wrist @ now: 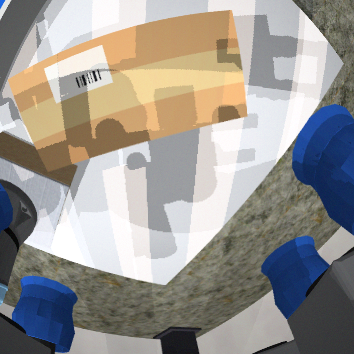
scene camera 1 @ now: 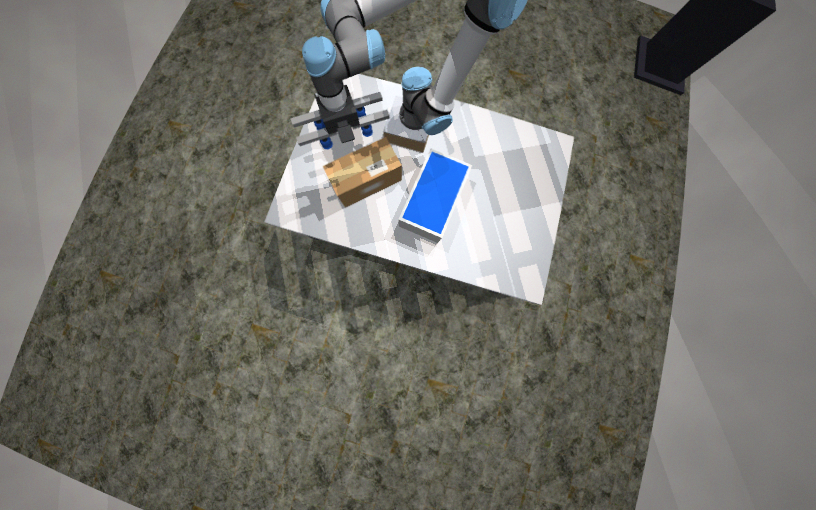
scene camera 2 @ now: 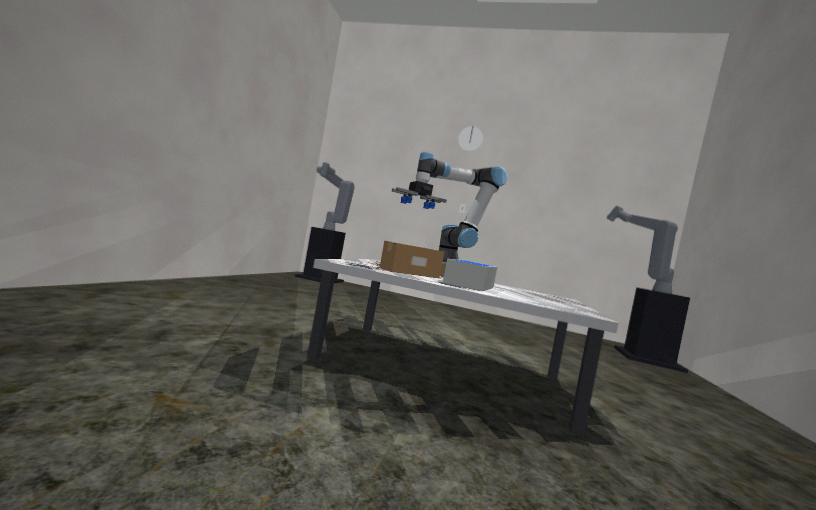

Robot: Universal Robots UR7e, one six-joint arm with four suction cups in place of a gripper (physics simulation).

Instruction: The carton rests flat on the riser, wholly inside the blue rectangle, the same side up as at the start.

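Seen in the pictures: hand at its tool point: (wrist: 158,245) (scene camera 2: 417,205); arm's base at its link origin: (scene camera 1: 415,115) (scene camera 2: 446,261).
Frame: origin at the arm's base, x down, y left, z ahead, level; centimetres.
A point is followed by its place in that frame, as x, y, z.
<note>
The brown carton (scene camera 1: 363,174) @[-6.1, -12.0, 38.4] (scene camera 2: 409,259) @[1.2, -12.9, 44.5] (wrist: 135,90) @[-6.2, -15.0, 35.1] lies flat on the table, beside the riser and apart from it. Its top has a tape strip and a white barcode label. The grey riser (scene camera 1: 419,230) @[0.3, 17.5, 53.0] (scene camera 2: 468,276) @[3.3, 19.5, 53.2] stands on the table, with the blue rectangle (scene camera 1: 436,192) @[-3.1, 19.8, 35.5] (scene camera 2: 472,263) @[-2.7, 18.6, 32.2] on its top; no carton is on it. My gripper (scene camera 1: 344,127) @[-28.4, -16.6, 34.2] (scene camera 2: 417,202) @[-28.4, -16.6, 34.2] hangs well above the table and the carton, with its four blue cups pointing down, open and holding nothing. In the wrist view, cups show at the edges and the carton lies beyond them.
The white table (scene camera 1: 529,240) @[8.9, 69.7, 39.7] (scene camera 2: 541,306) @[8.9, 53.0, 67.4] (wrist: 200,200) @[8.9, -42.7, 16.3] carries the arm's base (scene camera 1: 406,133) @[0.2, -1.4, 10.2], close to the carton's end and the riser. Two grey arms on dark pedestals (scene camera 2: 324,252) (scene camera 2: 655,324) stand beyond the table.
</note>
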